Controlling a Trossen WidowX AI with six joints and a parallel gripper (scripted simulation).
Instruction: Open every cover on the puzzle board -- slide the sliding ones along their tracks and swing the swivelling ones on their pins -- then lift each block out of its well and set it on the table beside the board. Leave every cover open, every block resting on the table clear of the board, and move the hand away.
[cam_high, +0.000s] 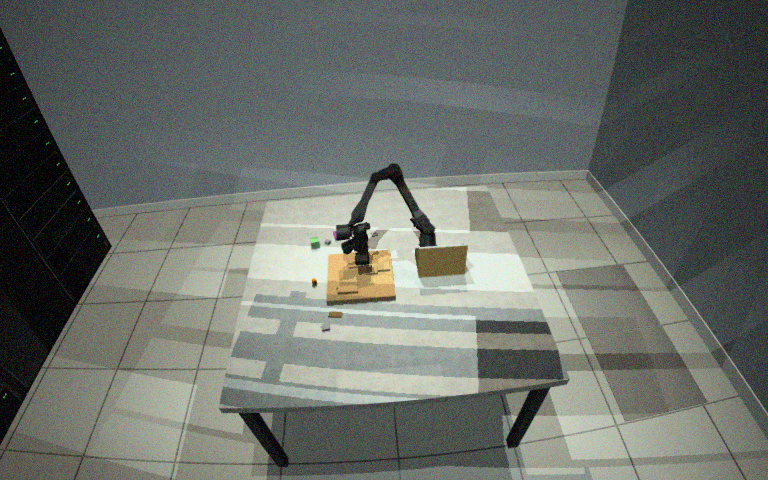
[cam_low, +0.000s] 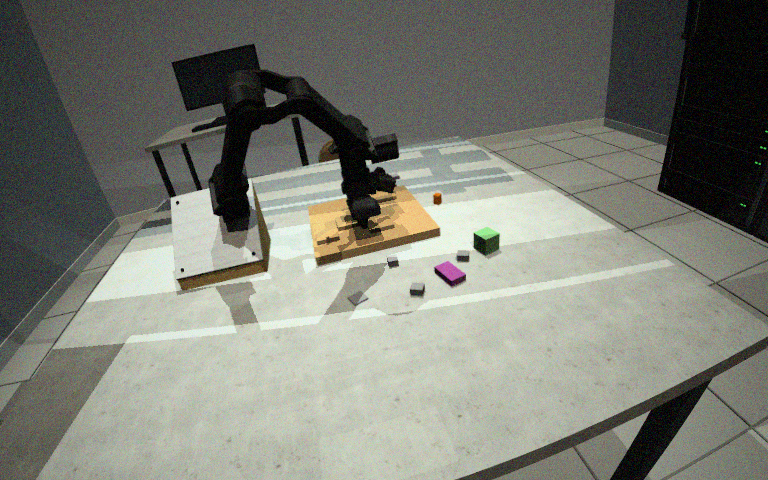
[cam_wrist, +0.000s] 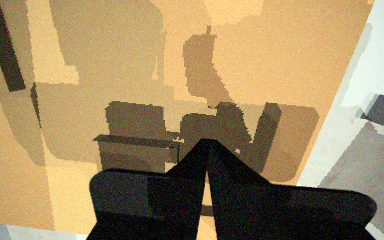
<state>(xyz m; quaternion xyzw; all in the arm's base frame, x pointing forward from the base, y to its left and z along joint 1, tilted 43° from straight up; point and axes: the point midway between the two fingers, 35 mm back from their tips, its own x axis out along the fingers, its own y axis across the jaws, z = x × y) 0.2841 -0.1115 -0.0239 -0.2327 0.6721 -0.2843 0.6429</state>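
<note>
The tan puzzle board lies 1 cm ahead of my gripper tip and 8 cm to the left of it. Round my gripper tip: magenta block: 11 cm ahead, 24 cm to the right, 2 cm below; then green cube: 23 cm ahead, 19 cm to the right; then orange cylinder: 23 cm ahead, 8 cm to the left, 1 cm below.
</note>
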